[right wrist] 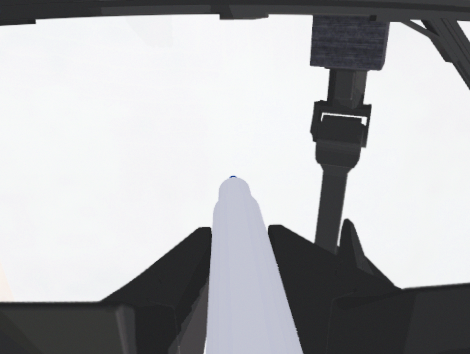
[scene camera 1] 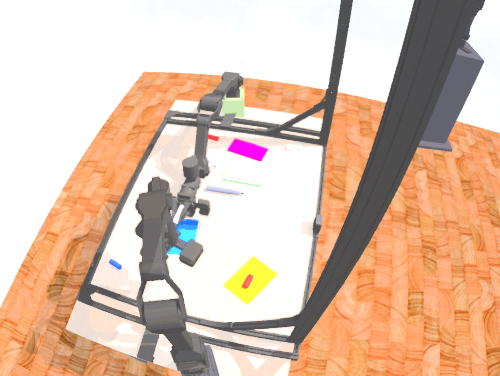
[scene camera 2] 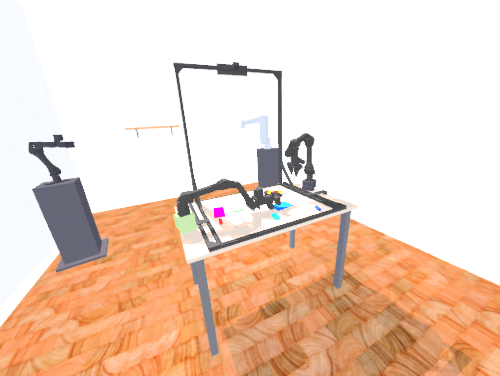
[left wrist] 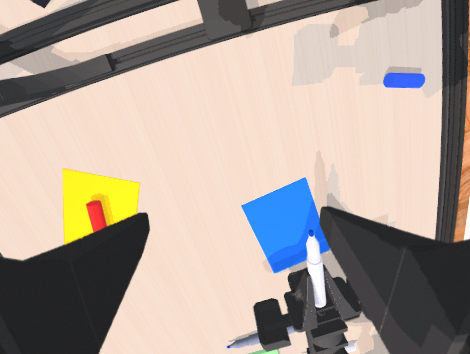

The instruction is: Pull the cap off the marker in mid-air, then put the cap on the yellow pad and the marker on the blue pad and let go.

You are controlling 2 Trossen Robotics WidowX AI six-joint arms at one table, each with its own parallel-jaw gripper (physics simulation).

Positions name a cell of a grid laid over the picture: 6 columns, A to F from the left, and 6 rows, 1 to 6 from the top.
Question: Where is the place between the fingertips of my right gripper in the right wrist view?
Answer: At D5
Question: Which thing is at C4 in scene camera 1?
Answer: My right gripper.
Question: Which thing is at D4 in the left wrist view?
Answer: A blue pad.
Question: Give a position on a marker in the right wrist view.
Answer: D6
